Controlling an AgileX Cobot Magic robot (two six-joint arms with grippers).
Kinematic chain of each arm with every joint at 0, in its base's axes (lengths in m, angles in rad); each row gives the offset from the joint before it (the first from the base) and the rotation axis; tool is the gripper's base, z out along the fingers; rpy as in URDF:
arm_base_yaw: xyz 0 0 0.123 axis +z
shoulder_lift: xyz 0 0 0 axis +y
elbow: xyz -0.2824 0 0.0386 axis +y
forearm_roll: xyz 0.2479 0 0.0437 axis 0.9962 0 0.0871
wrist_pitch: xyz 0 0 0 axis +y
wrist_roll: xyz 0.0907 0 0.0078 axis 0.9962 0 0.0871
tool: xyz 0 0 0 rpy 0 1.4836 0
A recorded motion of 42 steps. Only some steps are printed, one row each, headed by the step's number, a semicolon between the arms.
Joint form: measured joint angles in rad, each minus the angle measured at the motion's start. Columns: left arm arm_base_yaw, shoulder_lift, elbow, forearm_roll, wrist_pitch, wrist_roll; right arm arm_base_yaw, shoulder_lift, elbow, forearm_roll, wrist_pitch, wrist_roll.
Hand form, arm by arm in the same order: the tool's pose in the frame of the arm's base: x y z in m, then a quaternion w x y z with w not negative. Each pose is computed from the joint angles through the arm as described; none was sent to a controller.
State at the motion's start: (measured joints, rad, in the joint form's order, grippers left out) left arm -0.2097 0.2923 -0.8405 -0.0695 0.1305 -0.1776; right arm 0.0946 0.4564 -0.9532 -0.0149 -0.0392 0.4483
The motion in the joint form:
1: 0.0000 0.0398 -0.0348 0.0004 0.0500 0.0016; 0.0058 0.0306 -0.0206 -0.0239 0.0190 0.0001
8: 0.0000 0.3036 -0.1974 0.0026 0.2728 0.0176; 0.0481 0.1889 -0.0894 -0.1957 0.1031 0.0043
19: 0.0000 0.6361 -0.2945 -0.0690 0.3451 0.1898; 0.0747 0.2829 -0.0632 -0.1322 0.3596 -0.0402
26: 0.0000 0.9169 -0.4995 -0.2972 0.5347 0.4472; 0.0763 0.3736 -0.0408 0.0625 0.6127 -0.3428
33: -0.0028 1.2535 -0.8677 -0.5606 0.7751 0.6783; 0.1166 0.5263 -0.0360 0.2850 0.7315 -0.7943
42: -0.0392 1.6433 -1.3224 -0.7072 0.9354 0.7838; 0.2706 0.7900 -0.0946 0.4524 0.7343 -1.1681
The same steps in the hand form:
1: 0.0166 -0.0047 0.4566 0.82467 -0.00386 0.53139 -0.19373; 0.0424 0.0043 0.4947 0.85452 0.07190 0.46359 0.22295
8: 0.0813 -0.0197 0.4704 0.73116 0.00593 0.66091 -0.16902; 0.0916 0.0119 0.4971 0.82468 0.03267 0.54236 0.15710
19: 0.1795 -0.0441 0.4497 0.62907 0.05805 0.76481 -0.12635; 0.1334 0.0185 0.4558 0.70958 0.05086 0.68839 0.14149
26: 0.2477 -0.0733 0.4406 0.52868 0.13781 0.82292 -0.15589; 0.1589 0.0298 0.4121 0.57570 -0.01785 0.81102 0.10245
33: 0.3213 -0.1125 0.4472 0.45907 0.23789 0.82170 -0.23976; 0.1903 0.0567 0.3754 0.47025 -0.19144 0.85649 0.09295
42: 0.4009 -0.1596 0.4310 0.42979 0.31926 0.78745 -0.30543; 0.2356 0.1166 0.3366 0.39203 -0.37957 0.82879 0.12391

